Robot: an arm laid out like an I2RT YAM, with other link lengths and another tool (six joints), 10 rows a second.
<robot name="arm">
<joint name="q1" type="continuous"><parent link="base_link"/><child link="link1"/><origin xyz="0 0 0.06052" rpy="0 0 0"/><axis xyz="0 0 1"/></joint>
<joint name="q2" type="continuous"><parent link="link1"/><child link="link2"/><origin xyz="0.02 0.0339 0.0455" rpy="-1.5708 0 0"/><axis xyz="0 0 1"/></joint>
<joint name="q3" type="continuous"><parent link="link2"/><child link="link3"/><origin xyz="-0.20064 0 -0.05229" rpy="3.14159 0 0"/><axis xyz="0 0 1"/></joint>
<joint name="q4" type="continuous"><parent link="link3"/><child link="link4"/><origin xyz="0.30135 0.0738 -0.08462" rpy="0 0 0"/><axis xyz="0 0 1"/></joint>
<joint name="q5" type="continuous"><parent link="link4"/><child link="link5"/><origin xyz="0.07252 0.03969 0.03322" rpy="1.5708 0 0"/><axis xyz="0 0 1"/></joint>
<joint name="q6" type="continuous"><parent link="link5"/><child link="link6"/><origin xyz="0.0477 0 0.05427" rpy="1.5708 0 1.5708"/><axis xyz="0 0 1"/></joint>
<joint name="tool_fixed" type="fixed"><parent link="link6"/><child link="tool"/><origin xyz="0.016 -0.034 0.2" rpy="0 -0.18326 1.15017"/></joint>
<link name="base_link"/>
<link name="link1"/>
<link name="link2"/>
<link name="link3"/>
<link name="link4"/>
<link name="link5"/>
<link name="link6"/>
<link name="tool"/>
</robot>
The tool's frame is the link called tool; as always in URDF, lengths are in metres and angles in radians. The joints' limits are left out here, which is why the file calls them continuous.
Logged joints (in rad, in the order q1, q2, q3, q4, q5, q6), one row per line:
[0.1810 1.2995 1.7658 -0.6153 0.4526 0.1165]
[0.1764 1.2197 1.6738 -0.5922 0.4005 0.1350]
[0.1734 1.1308 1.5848 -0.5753 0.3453 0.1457]
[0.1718 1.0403 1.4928 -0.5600 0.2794 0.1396]
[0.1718 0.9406 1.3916 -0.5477 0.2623 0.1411]
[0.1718 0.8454 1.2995 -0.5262 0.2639 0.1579]
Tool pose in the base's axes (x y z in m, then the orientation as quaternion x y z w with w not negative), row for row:
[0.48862 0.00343 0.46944 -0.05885 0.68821 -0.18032 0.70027]
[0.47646 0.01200 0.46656 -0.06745 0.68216 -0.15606 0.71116]
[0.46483 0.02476 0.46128 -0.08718 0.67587 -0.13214 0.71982]
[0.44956 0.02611 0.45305 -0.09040 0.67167 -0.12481 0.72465]
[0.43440 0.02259 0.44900 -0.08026 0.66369 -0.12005 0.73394]
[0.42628 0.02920 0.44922 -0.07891 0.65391 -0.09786 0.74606]
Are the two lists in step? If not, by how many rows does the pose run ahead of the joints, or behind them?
The pose runs 1 row ahead of the joints: the pose in row i belongs to the joints in row i + 1.
